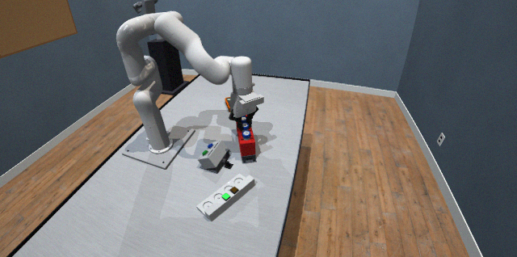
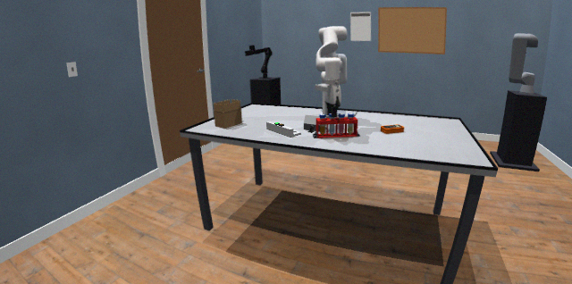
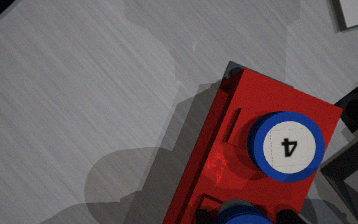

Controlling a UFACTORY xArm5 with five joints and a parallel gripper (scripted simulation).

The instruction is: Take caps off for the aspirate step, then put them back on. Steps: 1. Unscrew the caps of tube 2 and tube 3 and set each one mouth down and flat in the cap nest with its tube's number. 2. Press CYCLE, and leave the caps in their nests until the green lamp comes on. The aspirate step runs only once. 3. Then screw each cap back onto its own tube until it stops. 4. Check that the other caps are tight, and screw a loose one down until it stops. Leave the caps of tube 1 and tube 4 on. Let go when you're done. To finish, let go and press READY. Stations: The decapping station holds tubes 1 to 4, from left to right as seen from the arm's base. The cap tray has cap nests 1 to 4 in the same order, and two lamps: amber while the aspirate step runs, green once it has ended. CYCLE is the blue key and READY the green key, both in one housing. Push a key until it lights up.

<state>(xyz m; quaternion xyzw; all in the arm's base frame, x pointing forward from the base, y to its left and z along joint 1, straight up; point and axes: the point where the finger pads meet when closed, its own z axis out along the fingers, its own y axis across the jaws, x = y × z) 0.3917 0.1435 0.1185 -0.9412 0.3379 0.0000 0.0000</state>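
My hand is 50 mm to the right of the blue-rimmed cap, 20 mm past it and 20 mm above it. Round my hand: grey key housing: 130 mm to the right, 100 mm behind, 80 mm below; then blue key: 120 mm behind, 110 mm to the right, 60 mm below; then green key: 160 mm to the right, 120 mm behind, 60 mm below.
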